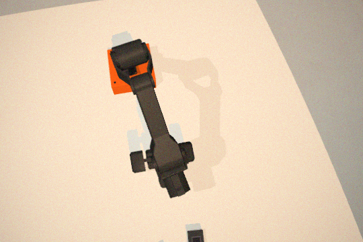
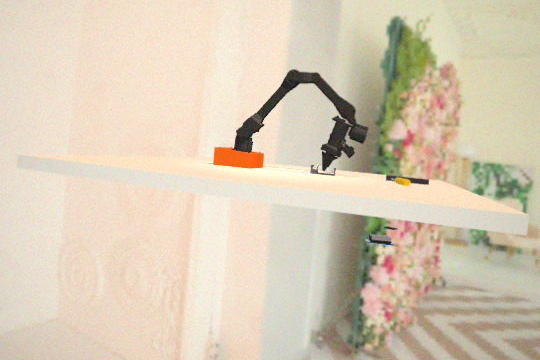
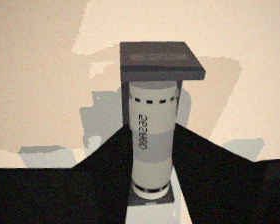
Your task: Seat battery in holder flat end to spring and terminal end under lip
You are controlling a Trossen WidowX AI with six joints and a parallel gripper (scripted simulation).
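Now: the battery 10 mm above my gripper tip. From my gripper tip the other things lie so: black bar: 330 mm ahead, 30 mm to the left; yellow-handled screwdriver: 280 mm ahead, 120 mm to the right.
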